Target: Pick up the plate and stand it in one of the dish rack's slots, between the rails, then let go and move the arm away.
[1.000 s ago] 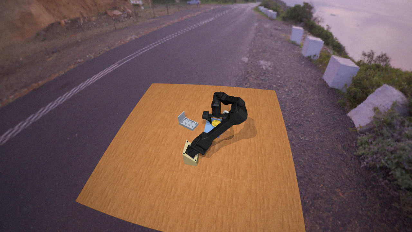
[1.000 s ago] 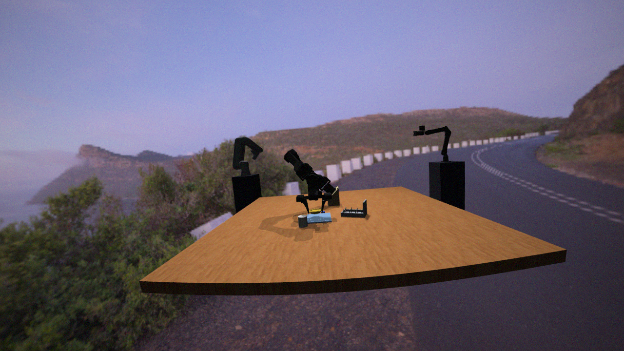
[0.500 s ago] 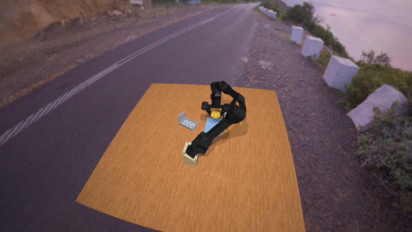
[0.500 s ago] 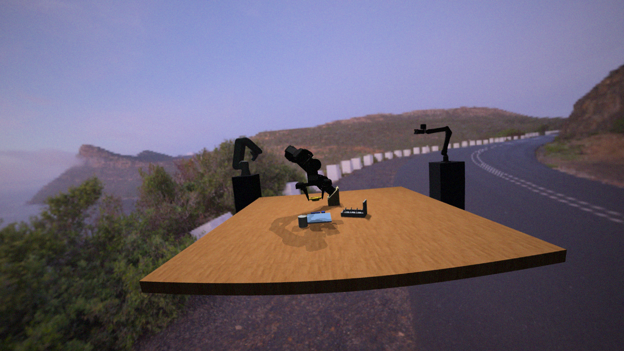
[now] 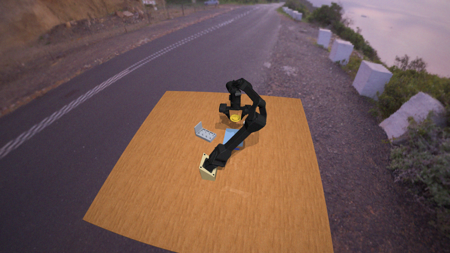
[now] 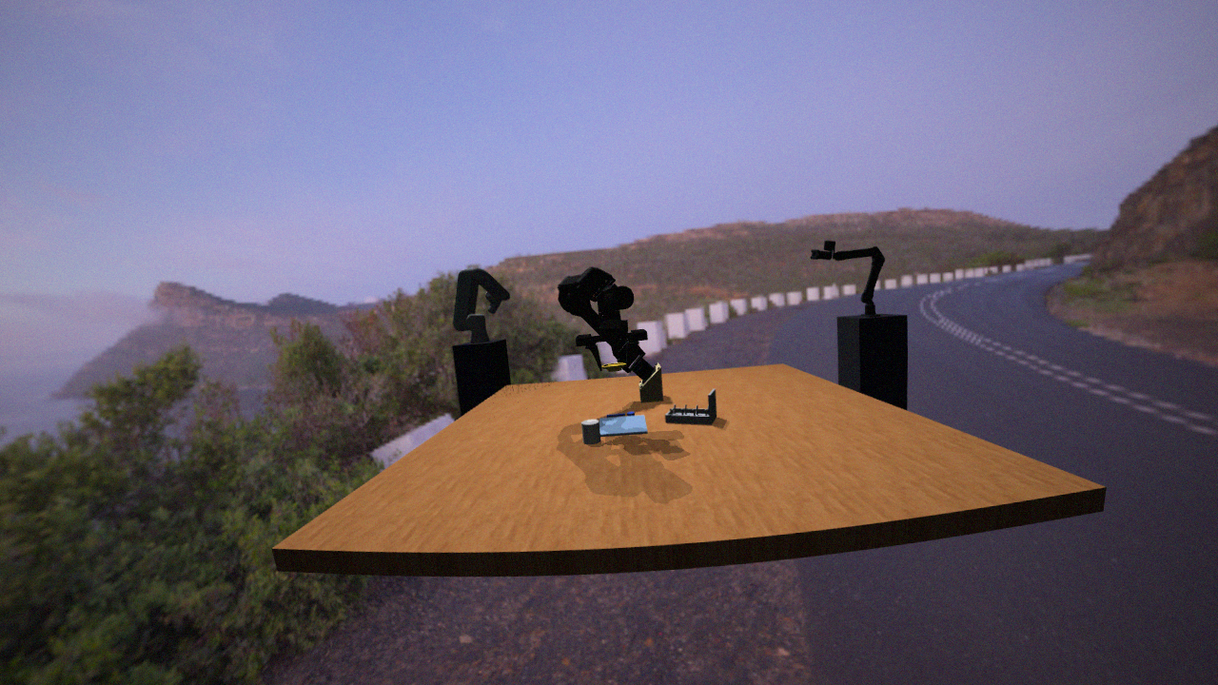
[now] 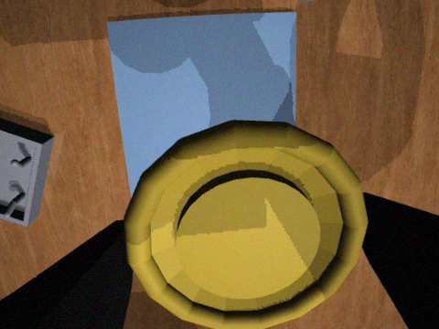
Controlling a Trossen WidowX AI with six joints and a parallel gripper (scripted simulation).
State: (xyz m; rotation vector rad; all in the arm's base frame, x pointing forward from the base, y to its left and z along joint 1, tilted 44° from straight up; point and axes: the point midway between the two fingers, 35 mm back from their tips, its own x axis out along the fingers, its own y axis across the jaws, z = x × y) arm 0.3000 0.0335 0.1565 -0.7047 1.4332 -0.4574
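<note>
Now: the dish rack 200 mm to the left of my gripper tip, 140 mm below it and 30 mm behind it. The rest, counted from my gripper tip: yellow plate (10 mm above); white cup (130 mm below, 110 mm ahead, 60 mm to the right); blue mat (160 mm below, 10 mm to the left).
</note>
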